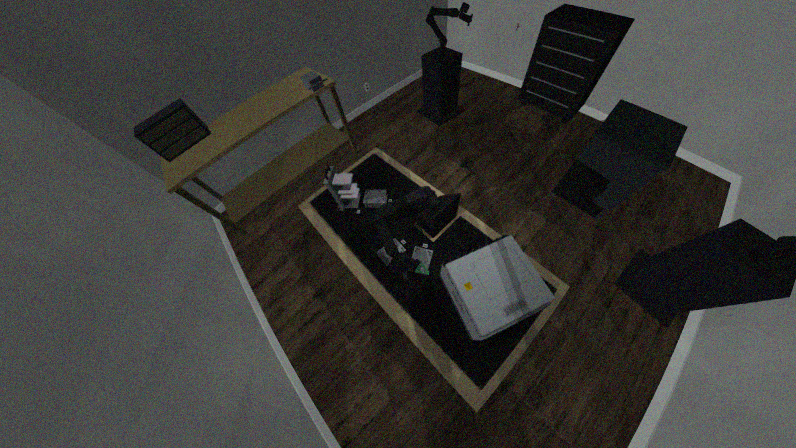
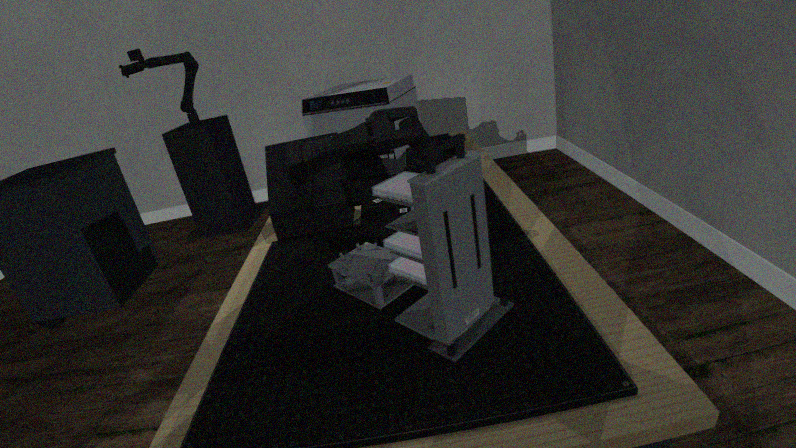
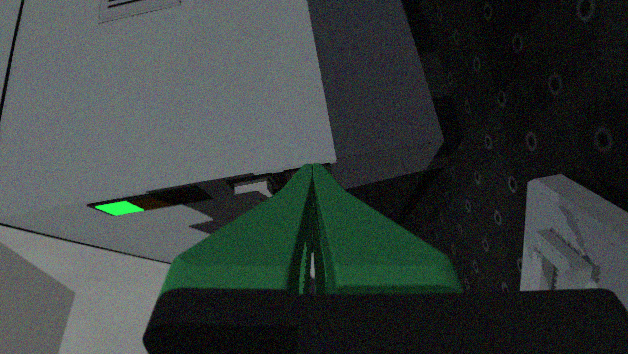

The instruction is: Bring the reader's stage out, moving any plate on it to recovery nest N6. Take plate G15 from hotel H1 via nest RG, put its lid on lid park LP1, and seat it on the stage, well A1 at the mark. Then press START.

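Places are measured from the arm's base along level axes (x back, y right, z up), in millimetres.
Pixels of known places: gripper, between the fingertips: [image 1: 429,273] [image 2: 408,158] [image 3: 312,178]; arm's base, origin of its link: [image 1: 436,204] [image 2: 301,176].
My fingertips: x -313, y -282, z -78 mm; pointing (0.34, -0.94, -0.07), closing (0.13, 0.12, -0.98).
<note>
For each thing: its top centre in the pictures, then the offset to it from my fingertips. "spot": a spot on its surface instead.
- pale reader, centre of its top: [image 3: 97,109] [image 2: 358,86] [image 1: 497,279] dx +168, dy -269, dz +254 mm
- lit green patch, a spot on its surface: [image 3: 119,208] spot: dx +62, dy -45, dz +118 mm
- white button, centre of its top: [image 3: 238,188] dx +64, dy -46, dz +46 mm
- pale fixture, a spot on its surface: [image 3: 575,240] spot: dx -12, dy +43, dz -68 mm
My gripper [image 3: 312,178] [image 1: 426,269] is shut, with its green fingertips together at the reader's front edge, close to a corner. Nothing shows between them. The pale reader [image 1: 495,289] [image 2: 362,95] [image 3: 165,100] has a lit green patch [image 3: 119,208] under that edge; a white button [image 3: 251,187] shows partly beside the fingers. Whatever lies behind the fingertips is hidden. No extended stage can be made out. The grey hotel tower [image 2: 456,239] [image 1: 333,190] holds several pale plates, including an upper one [image 2: 396,188]; I cannot tell which is G15. Nest and lid park labels are unreadable.
A translucent nest-like stand [image 1: 375,198] [image 2: 364,272] is beside the hotel. A dark box [image 1: 442,214] [image 2: 306,189] stands near the table's far edge. A pale fixture [image 3: 575,240] is right of my fingers. My dark arm [image 2: 384,130] spans the table's middle.
</note>
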